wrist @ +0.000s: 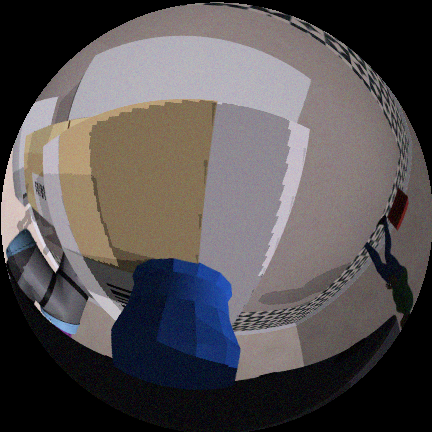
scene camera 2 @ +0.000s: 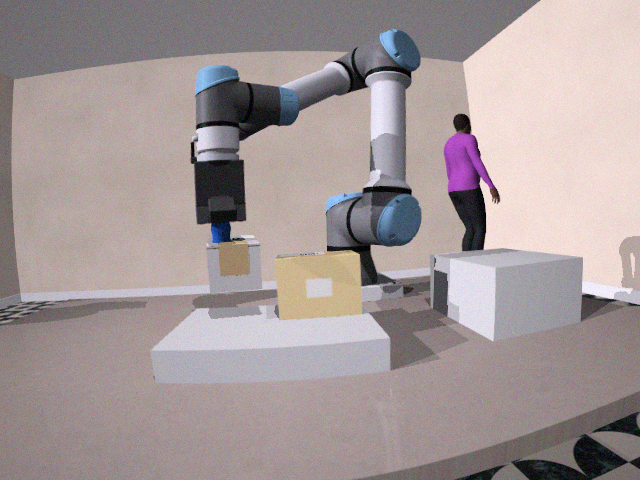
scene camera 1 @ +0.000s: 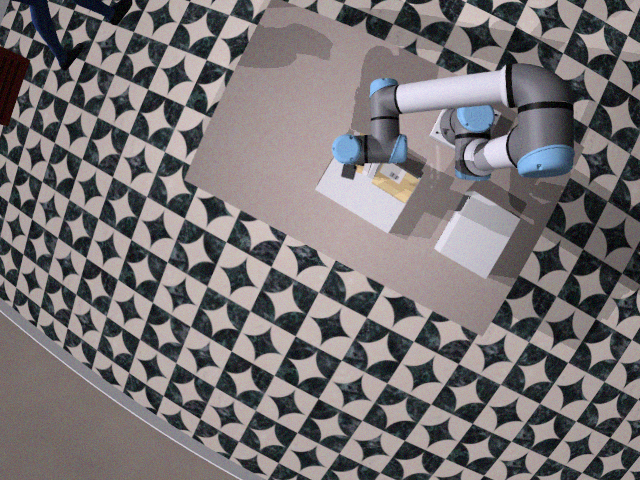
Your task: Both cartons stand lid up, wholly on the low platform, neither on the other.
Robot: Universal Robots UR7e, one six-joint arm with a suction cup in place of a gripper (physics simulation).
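Seen in the pictures: end effector, tool point: (wrist: 184, 267) (scene camera 2: 222, 248); arm's base, origin of the base link: (scene camera 1: 459, 126).
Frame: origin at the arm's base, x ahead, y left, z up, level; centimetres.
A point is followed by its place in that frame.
My suction cup (scene camera 2: 220, 232) (wrist: 177, 318) is pressed on the top of a small white carton (scene camera 2: 233, 266) @[x 29.2, y -31.6, z 10.0 cm] (wrist: 241, 181) with a tan patch and holds it upright. The carton hangs just above the back left part of the low white platform (scene camera 1: 356, 198) @[x 38.1, y -28.7, z 0.7 cm] (scene camera 2: 269, 346) @[x 42.8, y -28.6, z 0.7 cm] (wrist: 189, 68) @[x 36.5, y -30.6, z 0.7 cm] and casts a shadow on it. A tan carton (scene camera 1: 395, 181) @[x 28.3, y -17.2, z 10.8 cm] (scene camera 2: 317, 284) @[x 32.5, y -18.6, z 6.3 cm] with a white label stands upright on the platform's back right part, beside the held carton and apart from it. In the overhead view my wrist hides most of the held carton.
A taller white block (scene camera 1: 478, 234) @[x 36.4, y 17.1, z 8.0 cm] (scene camera 2: 511, 289) @[x 47.5, y 9.0, z 4.1 cm] stands on the grey mat to the right of the platform. The arm's base (scene camera 1: 444, 129) @[x 3.8, y -5.4, z 2.7 cm] (scene camera 2: 379, 289) @[x 9.1, y 4.4, z -1.3 cm] sits behind the platform. A person in a purple top (scene camera 2: 465, 180) stands by the back wall.
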